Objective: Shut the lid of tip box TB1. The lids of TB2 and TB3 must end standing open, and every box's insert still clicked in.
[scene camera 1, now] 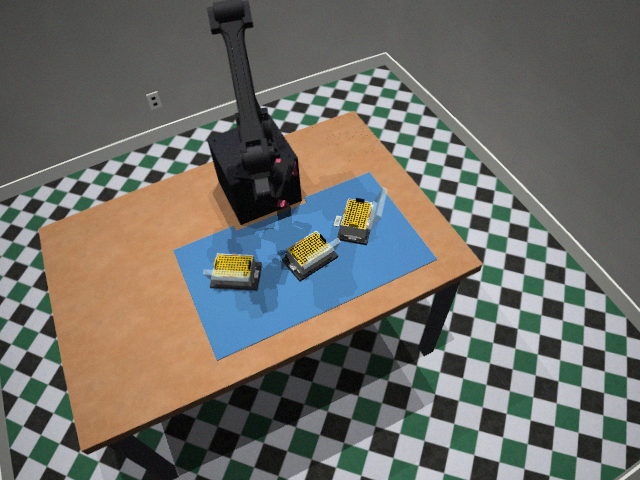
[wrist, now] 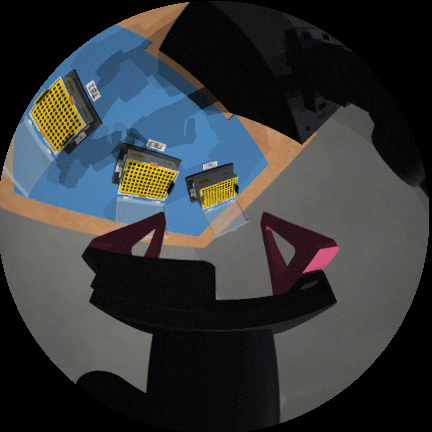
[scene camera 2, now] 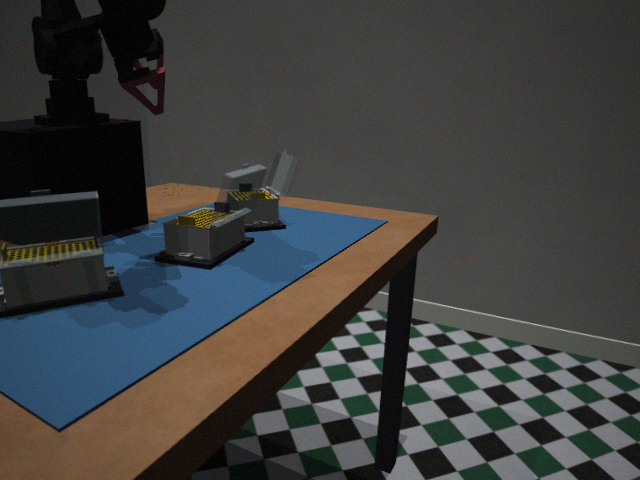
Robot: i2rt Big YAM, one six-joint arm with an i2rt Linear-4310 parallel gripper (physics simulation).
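Where they show: gripper, between the fingertips: (scene camera 1: 291, 190) (wrist: 212, 216) (scene camera 2: 158, 100); arm's base, origin of its link: (wrist: 316, 67) (scene camera 2: 72, 122).
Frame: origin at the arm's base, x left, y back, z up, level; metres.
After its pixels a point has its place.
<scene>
Tip box TB1 (scene camera 1: 233, 264) @(x -0.176, y -0.303, z -0.158 m) (scene camera 2: 55, 279) (wrist: 57, 115) @(x -0.174, y -0.305, z -0.157 m) is the left box; its label reads TB1 in the wrist view. Its clear lid (scene camera 2: 49, 217) @(x -0.203, y -0.388, z -0.091 m) (wrist: 31, 155) @(x -0.187, y -0.377, z -0.127 m) stands open. The middle box (scene camera 1: 311, 249) @(x 0.077, y -0.324, z -0.158 m) (scene camera 2: 204, 235) (wrist: 147, 179) @(x 0.069, y -0.316, z -0.158 m) and the right box (scene camera 1: 356, 214) @(x 0.262, y -0.232, z -0.157 m) (scene camera 2: 263, 209) (wrist: 219, 192) @(x 0.264, y -0.231, z -0.157 m) also have their clear lids open; their labels are too small to read. Yellow inserts sit in all three; whether they are clicked in cannot be told. My gripper (scene camera 1: 284, 181) @(x 0.051, y -0.232, z 0.038 m) (scene camera 2: 159, 95) @(x 0.051, y -0.232, z 0.038 m) (wrist: 212, 216) @(x 0.051, y -0.232, z 0.038 m) is open and empty, high beside the base, apart from every box.
The boxes stand on a blue mat (scene camera 1: 222, 330) @(x -0.258, y -0.491, z -0.215 m) (scene camera 2: 67, 392) @(x -0.267, y -0.540, z -0.214 m) (wrist: 120, 110) @(x -0.071, y -0.245, z -0.214 m) on the wooden table (scene camera 1: 129, 361) @(x -0.554, y -0.510, z -0.218 m) (scene camera 2: 206, 372) @(x -0.161, y -0.605, z -0.217 m). The black arm base (scene camera 1: 235, 180) @(x -0.103, y -0.090, z -0.009 m) (scene camera 2: 72, 170) @(x -0.049, y -0.093, z -0.081 m) stands behind the mat. The middle and right boxes are close together, with a wider gap to TB1.
</scene>
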